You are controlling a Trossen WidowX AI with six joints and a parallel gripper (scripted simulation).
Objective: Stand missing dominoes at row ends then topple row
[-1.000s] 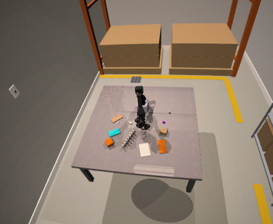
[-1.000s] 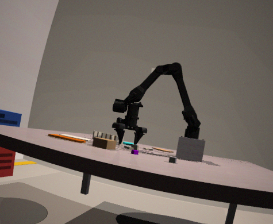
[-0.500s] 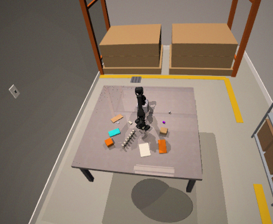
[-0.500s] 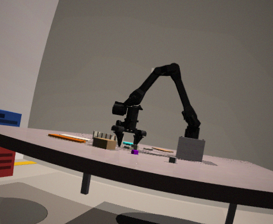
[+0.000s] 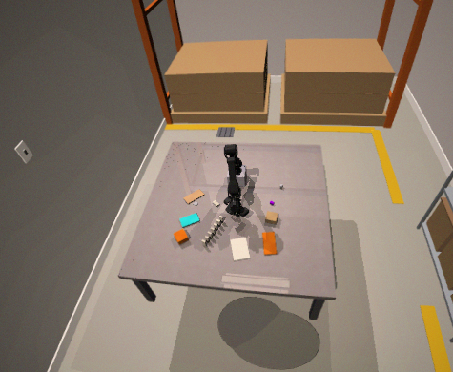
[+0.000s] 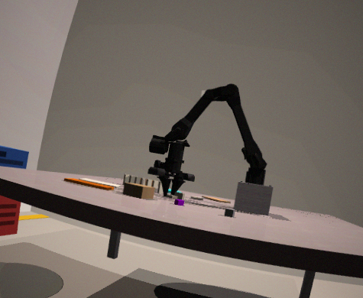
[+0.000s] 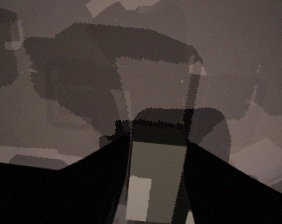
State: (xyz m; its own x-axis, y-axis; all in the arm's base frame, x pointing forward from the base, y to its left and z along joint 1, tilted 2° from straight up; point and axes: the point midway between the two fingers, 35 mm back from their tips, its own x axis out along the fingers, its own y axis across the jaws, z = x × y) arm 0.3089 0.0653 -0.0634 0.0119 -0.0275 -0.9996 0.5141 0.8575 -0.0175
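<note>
Now: the orange slab 250 mm to the left of my gripper tip and 190 mm ahead of it. From my gripper tip the other things lie so: brown box (240 mm to the left, 20 mm above); then small purple piece (220 mm to the left, 130 mm behind, 10 mm above); then cream sheet (260 mm ahead, 80 mm to the left).
</note>
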